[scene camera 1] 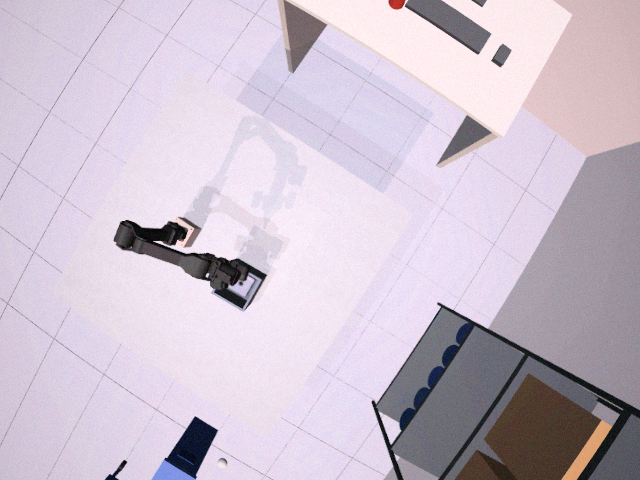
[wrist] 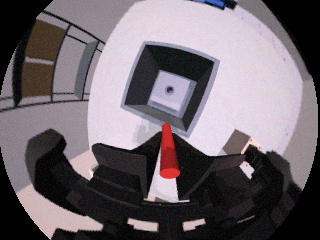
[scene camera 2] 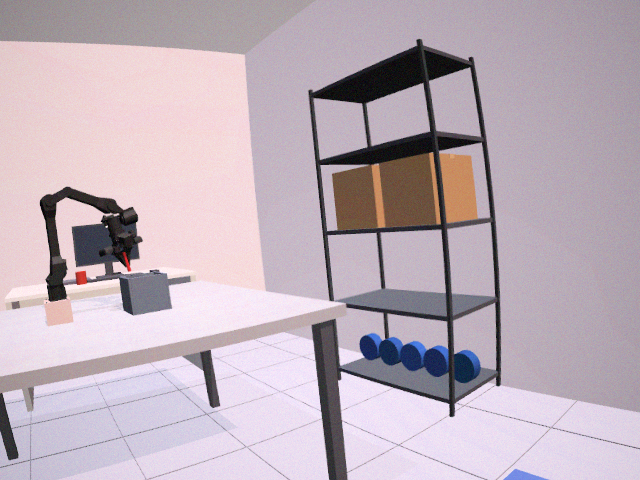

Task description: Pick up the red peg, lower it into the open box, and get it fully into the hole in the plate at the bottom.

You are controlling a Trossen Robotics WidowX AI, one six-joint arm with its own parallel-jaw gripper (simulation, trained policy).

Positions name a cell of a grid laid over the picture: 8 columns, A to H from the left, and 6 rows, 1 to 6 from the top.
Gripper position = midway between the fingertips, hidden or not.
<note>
I see my gripper (scene camera 2: B4), a grey box (scene camera 2: B4) and a red peg (wrist: E5).
The grey box also shows in scene camera 1 (scene camera 1: D4) and in the wrist view (wrist: D2). My gripper also shows in the wrist view (wrist: E4).
</note>
